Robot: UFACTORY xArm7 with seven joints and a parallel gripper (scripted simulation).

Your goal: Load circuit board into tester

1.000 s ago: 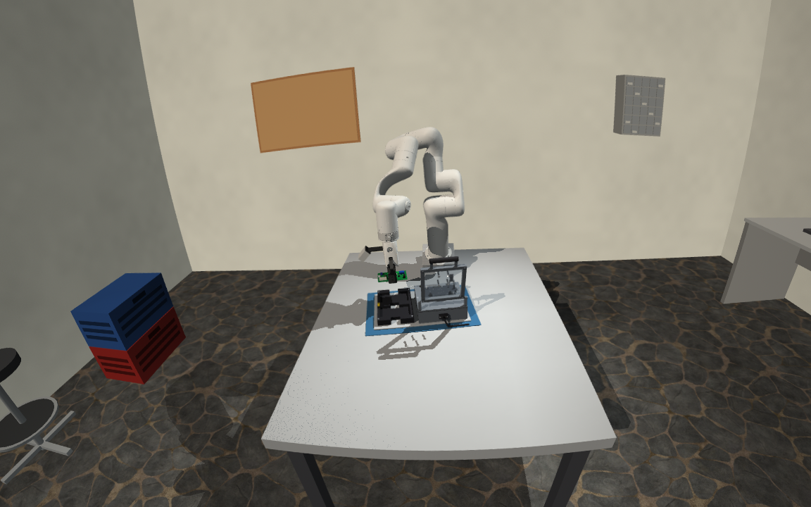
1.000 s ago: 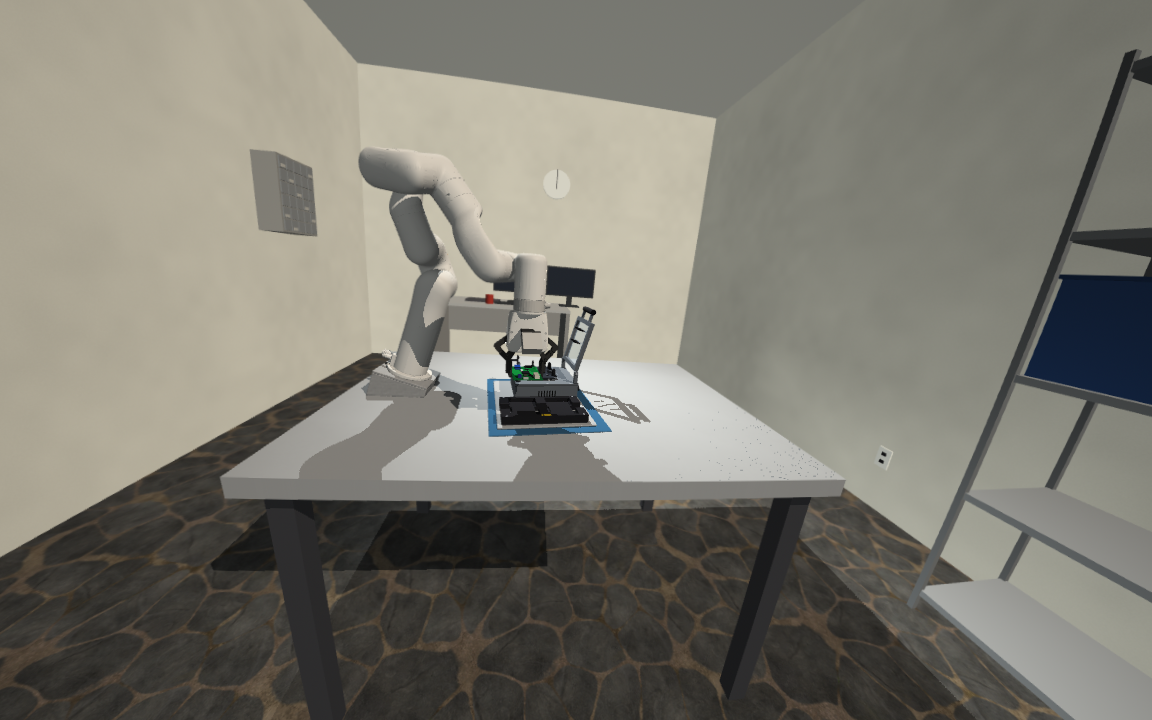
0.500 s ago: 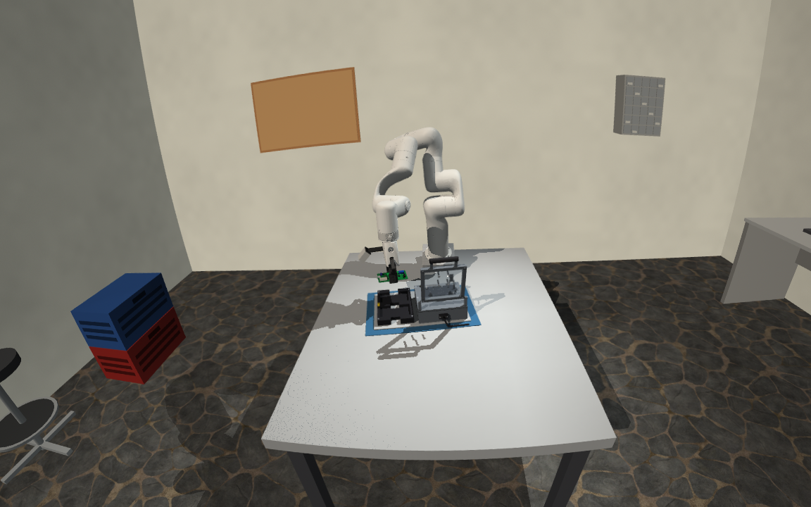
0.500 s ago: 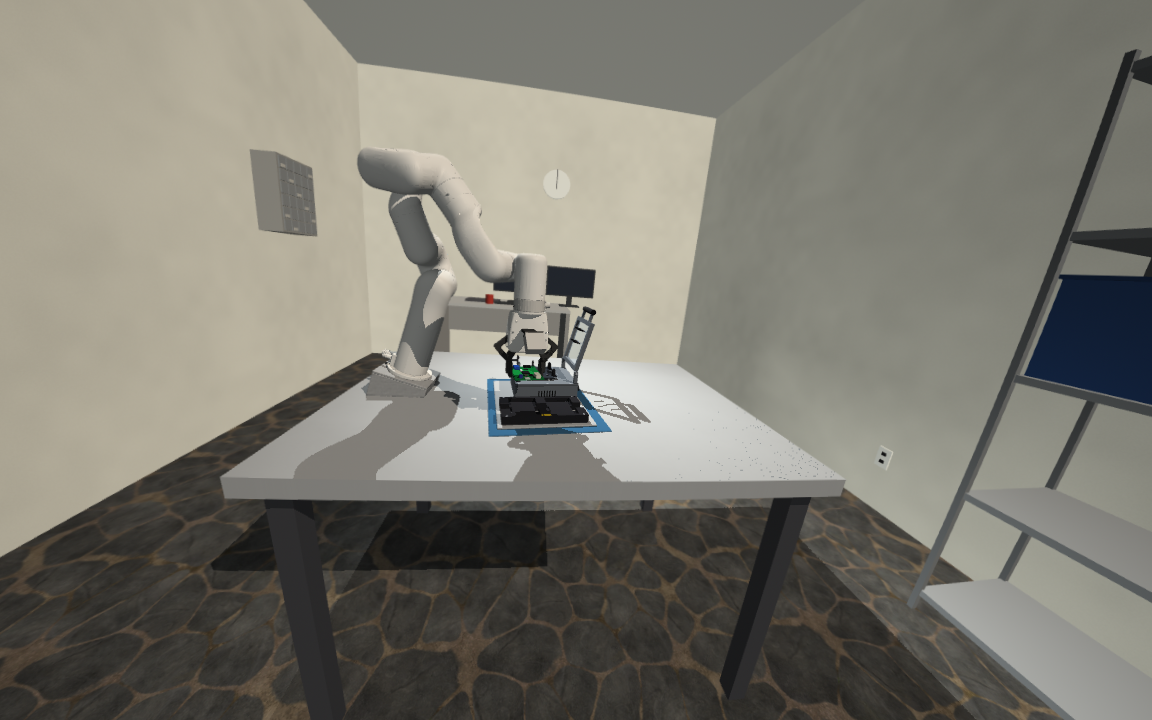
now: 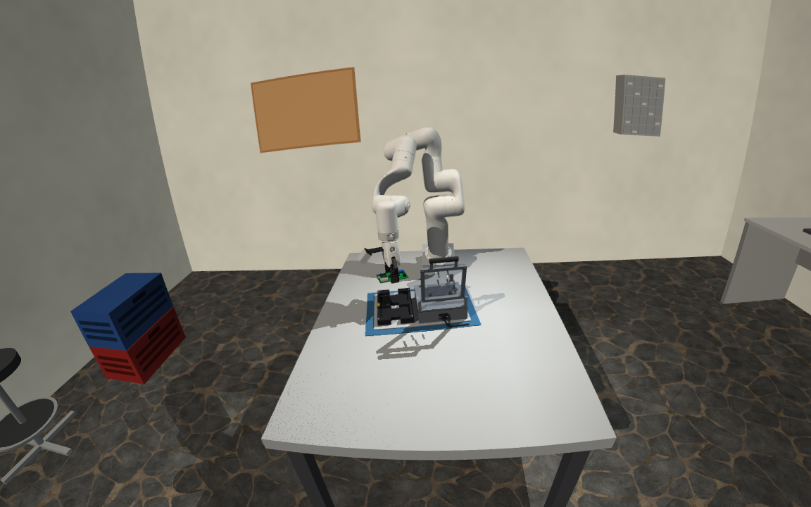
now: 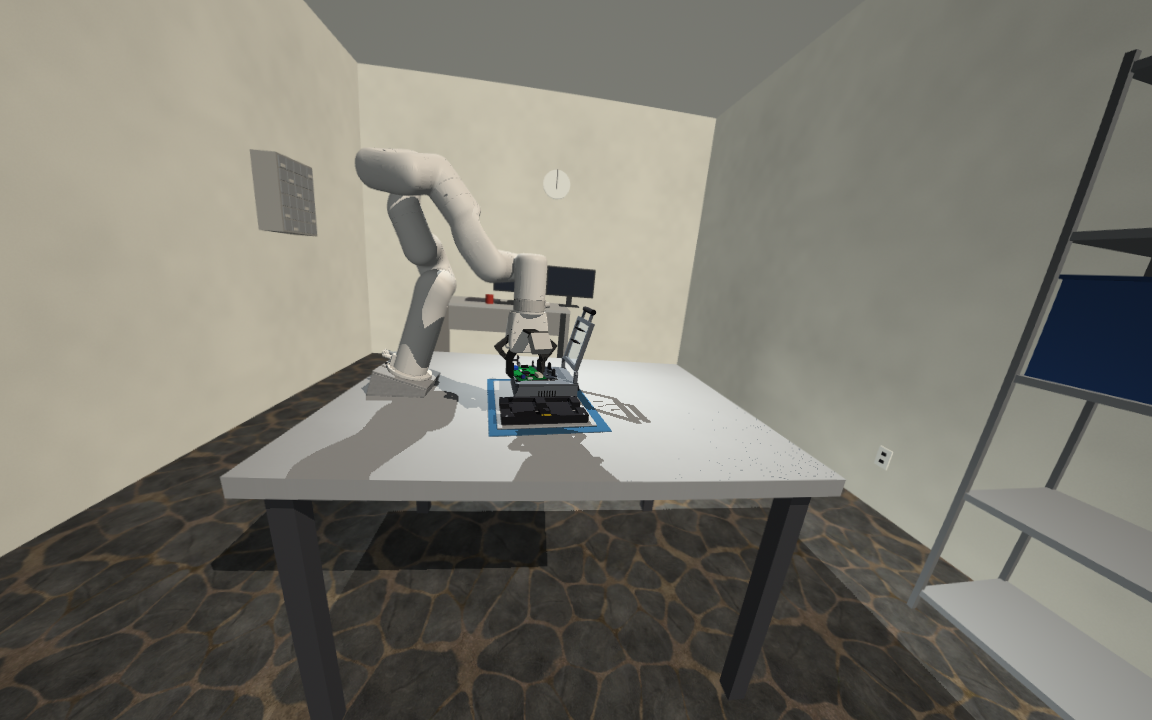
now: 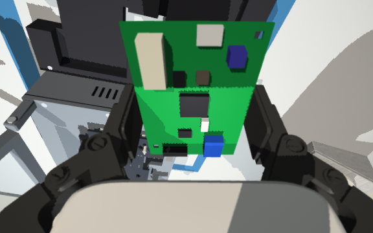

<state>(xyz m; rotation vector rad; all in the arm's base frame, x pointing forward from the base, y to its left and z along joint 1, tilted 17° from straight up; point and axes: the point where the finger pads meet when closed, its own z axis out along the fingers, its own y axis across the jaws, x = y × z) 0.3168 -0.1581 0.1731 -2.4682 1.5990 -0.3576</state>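
Now: hand right at the green circuit board. From my hand the other things lie so: lid (15 cm ahead, 20 cm to the left, 6 cm above); then tester plate (3 cm ahead, 19 cm to the left, 5 cm below); then black latch hook (5 cm behind, 22 cm to the left, 4 cm below).
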